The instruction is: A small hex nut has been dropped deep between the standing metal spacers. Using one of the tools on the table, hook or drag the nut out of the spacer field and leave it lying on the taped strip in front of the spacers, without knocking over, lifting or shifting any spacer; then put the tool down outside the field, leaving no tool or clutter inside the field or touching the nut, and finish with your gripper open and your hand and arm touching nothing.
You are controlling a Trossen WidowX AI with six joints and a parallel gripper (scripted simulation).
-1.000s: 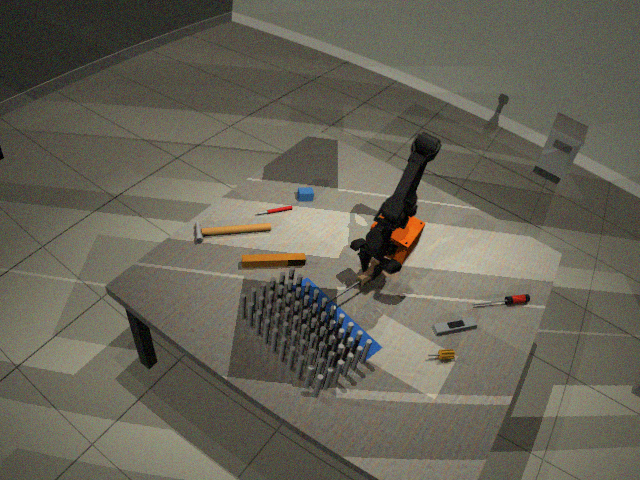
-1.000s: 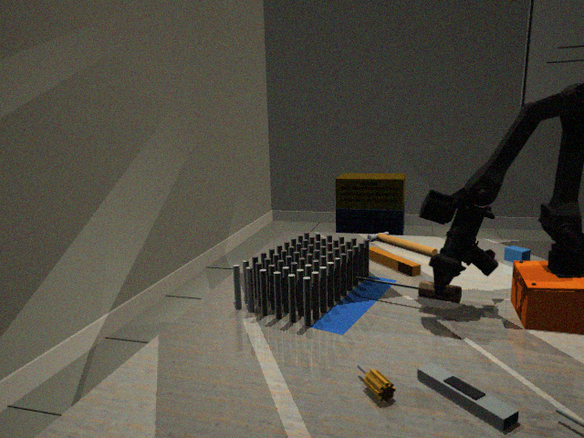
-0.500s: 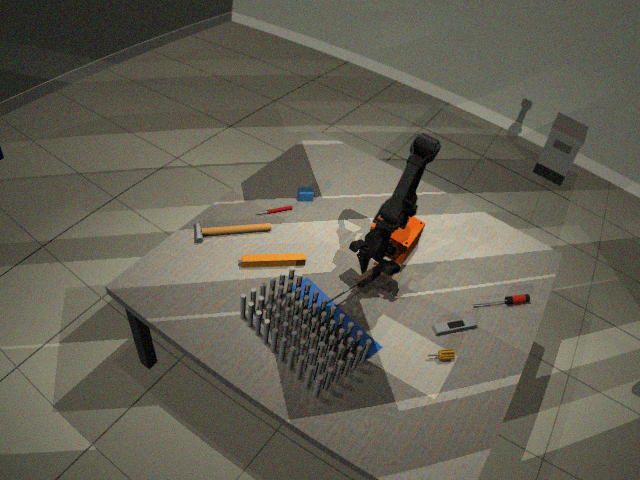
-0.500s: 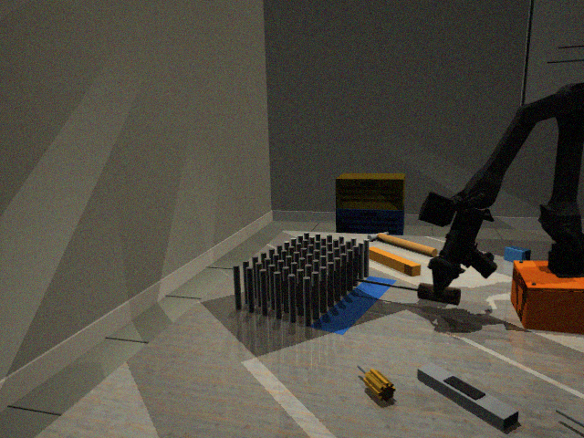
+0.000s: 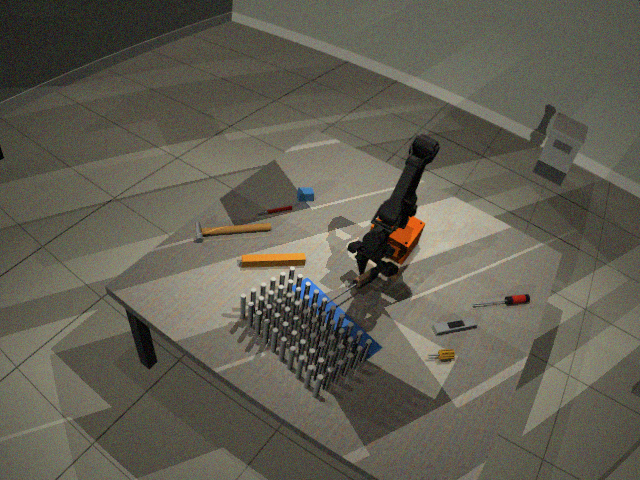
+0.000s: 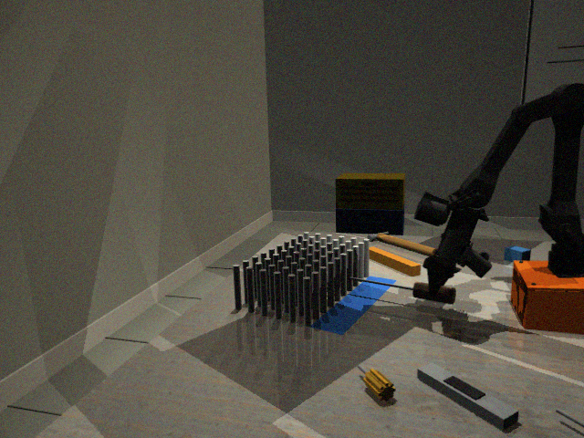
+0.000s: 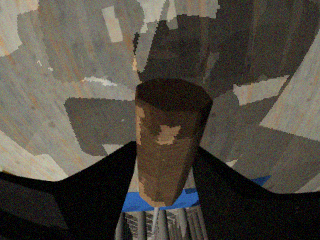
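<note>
Now: gripper tip 18 cm short of the blue taped strip, 4 cm above it and 3 cm to the left of it. The rest, counted from my gripper tip: hex nut: 31 cm ahead, 13 cm to the right, 3 cm below; orange bar: 31 cm to the right, 8 cm ahead, 2 cm below; wooden-handled tool: 10 cm ahead, 4 cm to the right.
</note>
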